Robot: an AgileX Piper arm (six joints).
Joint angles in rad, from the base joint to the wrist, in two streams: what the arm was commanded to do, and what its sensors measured. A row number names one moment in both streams.
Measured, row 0:
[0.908 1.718 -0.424 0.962 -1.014 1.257]
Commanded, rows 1 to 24:
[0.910 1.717 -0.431 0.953 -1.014 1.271]
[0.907 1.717 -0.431 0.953 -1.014 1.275]
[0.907 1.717 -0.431 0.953 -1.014 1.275]
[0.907 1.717 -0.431 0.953 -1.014 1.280]
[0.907 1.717 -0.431 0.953 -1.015 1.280]
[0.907 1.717 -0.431 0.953 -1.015 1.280]
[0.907 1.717 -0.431 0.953 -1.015 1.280]
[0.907 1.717 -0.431 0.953 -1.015 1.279]
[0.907 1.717 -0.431 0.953 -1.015 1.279]
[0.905 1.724 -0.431 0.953 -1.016 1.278]
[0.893 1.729 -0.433 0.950 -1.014 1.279]
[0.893 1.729 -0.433 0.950 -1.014 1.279]
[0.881 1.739 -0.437 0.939 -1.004 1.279]
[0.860 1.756 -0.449 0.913 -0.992 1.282]
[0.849 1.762 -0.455 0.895 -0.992 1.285]
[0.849 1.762 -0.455 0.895 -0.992 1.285]
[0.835 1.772 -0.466 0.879 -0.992 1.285]
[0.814 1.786 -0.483 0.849 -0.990 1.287]
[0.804 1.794 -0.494 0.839 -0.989 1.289]
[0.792 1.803 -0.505 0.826 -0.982 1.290]
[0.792 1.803 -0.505 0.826 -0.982 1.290]
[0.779 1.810 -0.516 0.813 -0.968 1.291]
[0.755 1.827 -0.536 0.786 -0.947 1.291]
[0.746 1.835 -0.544 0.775 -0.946 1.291]
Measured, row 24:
[0.776 1.817 -0.517 0.820 -0.966 1.287]
